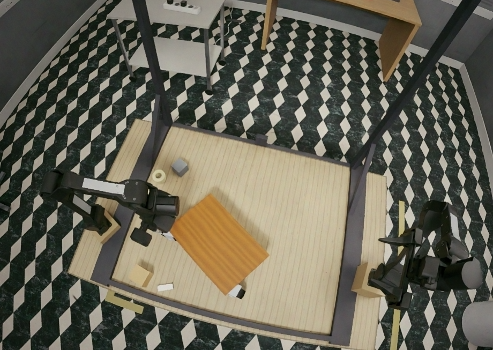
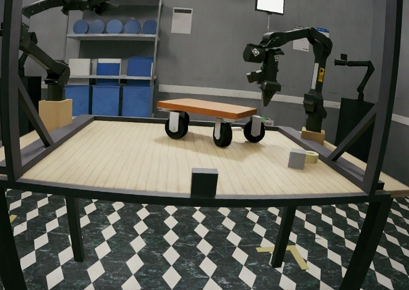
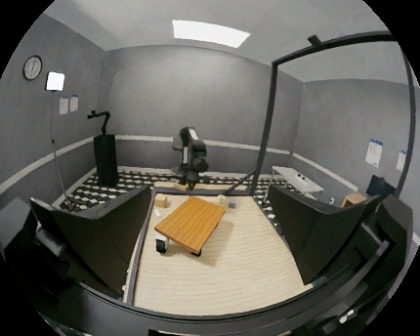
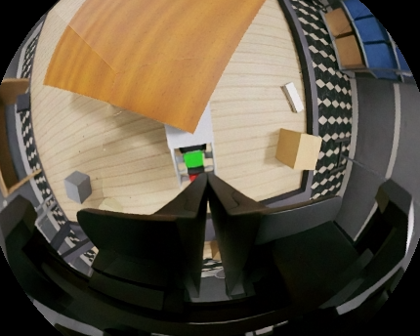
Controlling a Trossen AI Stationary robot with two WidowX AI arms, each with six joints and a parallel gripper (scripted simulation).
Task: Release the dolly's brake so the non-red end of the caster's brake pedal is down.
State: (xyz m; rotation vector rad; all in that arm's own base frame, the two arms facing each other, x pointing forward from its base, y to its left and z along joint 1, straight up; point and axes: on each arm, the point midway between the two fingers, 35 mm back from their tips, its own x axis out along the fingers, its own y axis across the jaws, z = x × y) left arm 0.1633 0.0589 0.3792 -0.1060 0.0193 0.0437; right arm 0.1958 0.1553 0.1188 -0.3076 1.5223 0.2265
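Now: right hand 1 cm past the brake pedal, 1 cm to the left of it and 9 cm above it. From my right hand the other things lie so: small white block 19 cm ahead, 6 cm to the left, 16 cm below; then grey cube 28 cm behind, 2 cm to the right, 15 cm below.
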